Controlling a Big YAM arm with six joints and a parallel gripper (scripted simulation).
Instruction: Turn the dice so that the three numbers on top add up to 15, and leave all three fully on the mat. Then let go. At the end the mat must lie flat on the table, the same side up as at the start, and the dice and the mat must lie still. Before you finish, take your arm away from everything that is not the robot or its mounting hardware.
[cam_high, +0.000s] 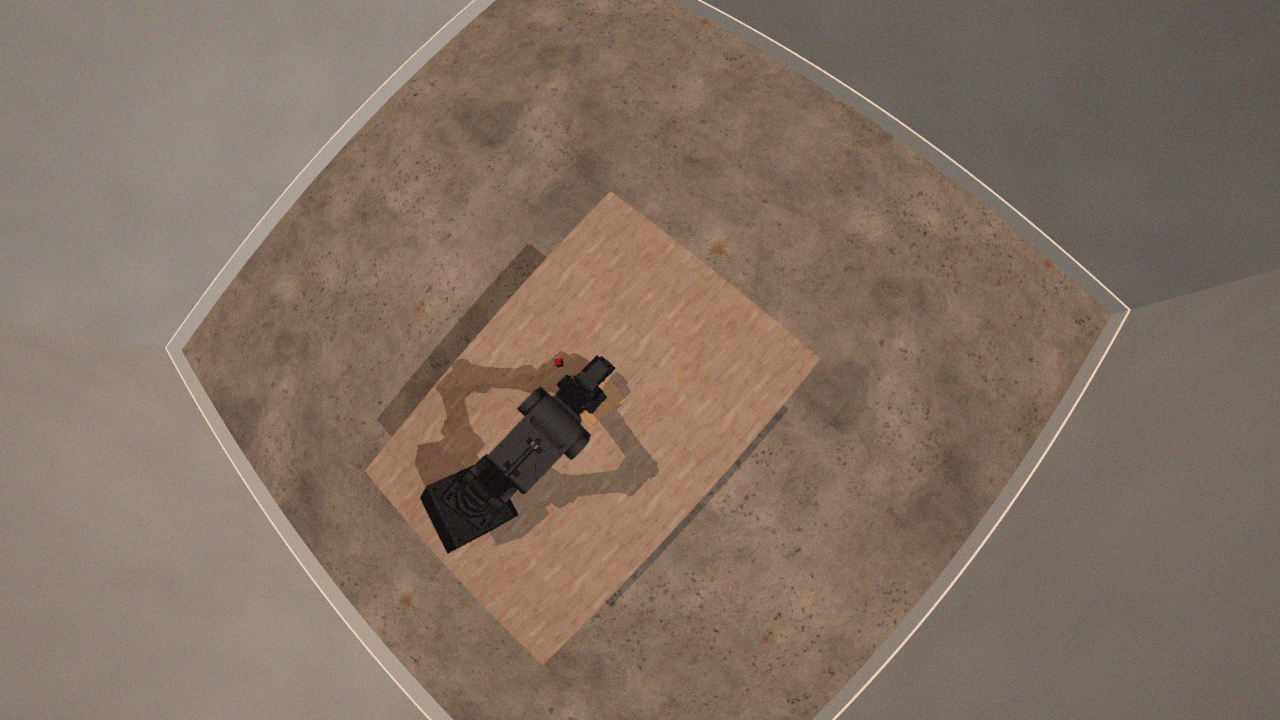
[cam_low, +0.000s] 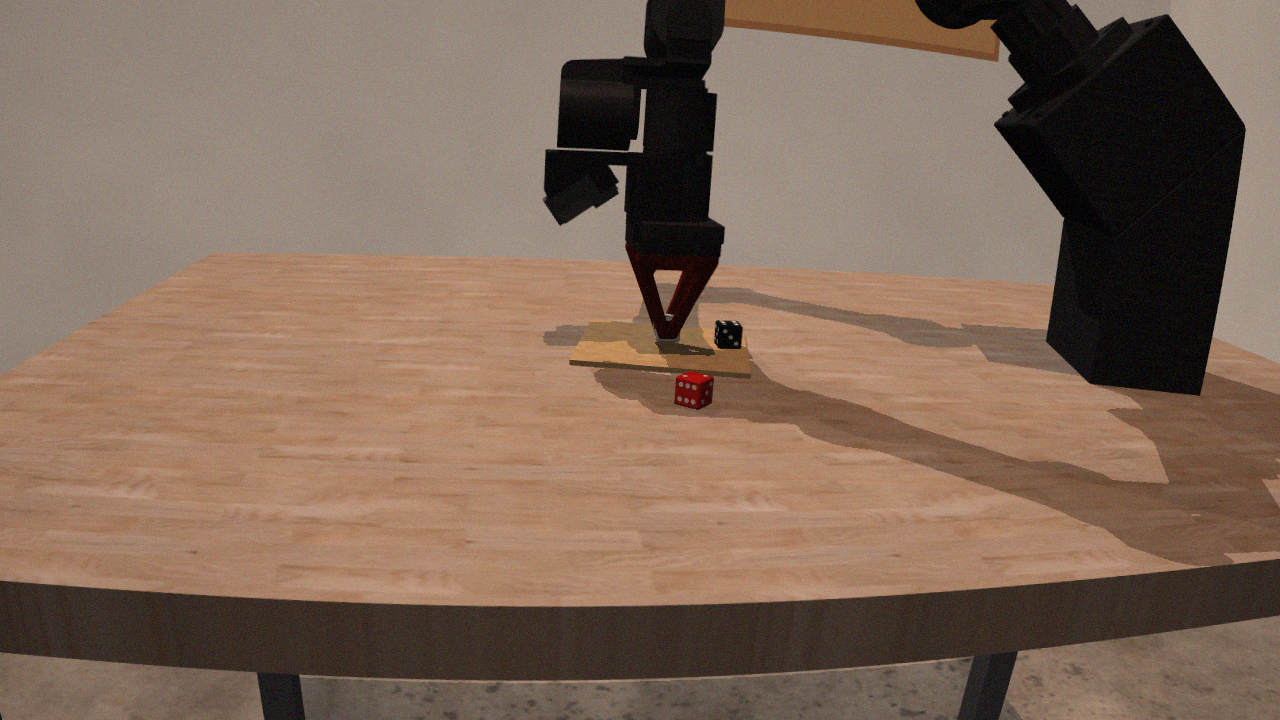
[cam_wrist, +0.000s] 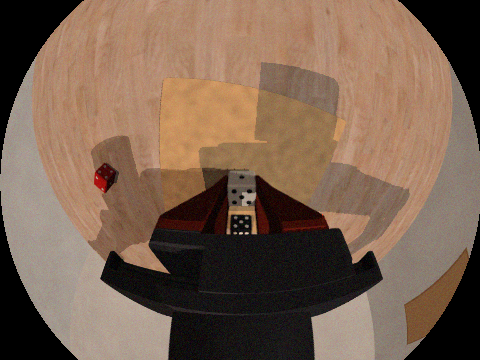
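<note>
The white die is right at my hand. Also, from my hand: tan mat (20 mm below); red die (140 mm to the left, 40 mm ahead, 10 mm below); black die (50 mm behind, 20 mm to the left, 10 mm below).
</note>
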